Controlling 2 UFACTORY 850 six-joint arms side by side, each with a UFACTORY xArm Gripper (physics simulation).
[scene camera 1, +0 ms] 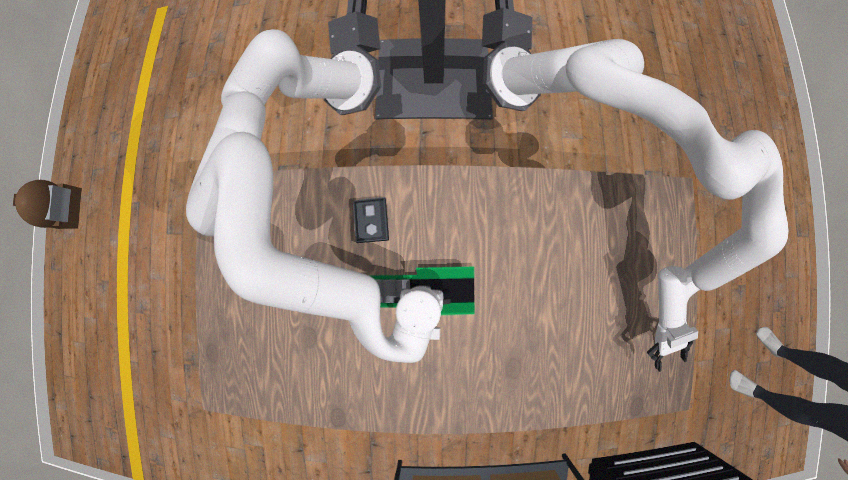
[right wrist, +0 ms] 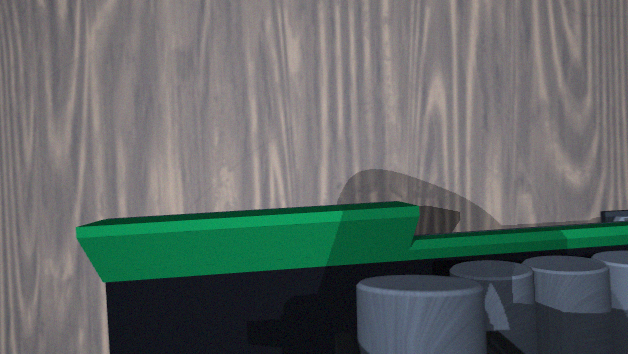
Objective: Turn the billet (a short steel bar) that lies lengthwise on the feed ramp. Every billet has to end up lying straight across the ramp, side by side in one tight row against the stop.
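Observation:
The green-walled feed ramp (scene camera 1: pixel 458 272) (right wrist: pixel 210 250) with a black bed lies at the table's middle. Several grey billets (right wrist: pixel 572 285) lie side by side across it at the right of the right wrist view. Another billet (right wrist: pixel 420 317) looks larger and nearer the camera, raised above the bed beside that row and lying across the ramp. My right gripper is over the ramp, hidden under its wrist in scene camera 1; its fingers do not show clearly, but the raised billet appears held by it. My left gripper (scene camera 1: pixel 672 358) is open and empty, far from the ramp.
A small black tray (scene camera 1: pixel 357 221) with two light pieces stands behind the ramp on the wooden table (scene camera 1: pixel 535 368). The right arm (scene camera 1: pixel 285 285) reaches across the table's left part. A person's legs (scene camera 1: pixel 797 404) show at the right, beyond the table's edge.

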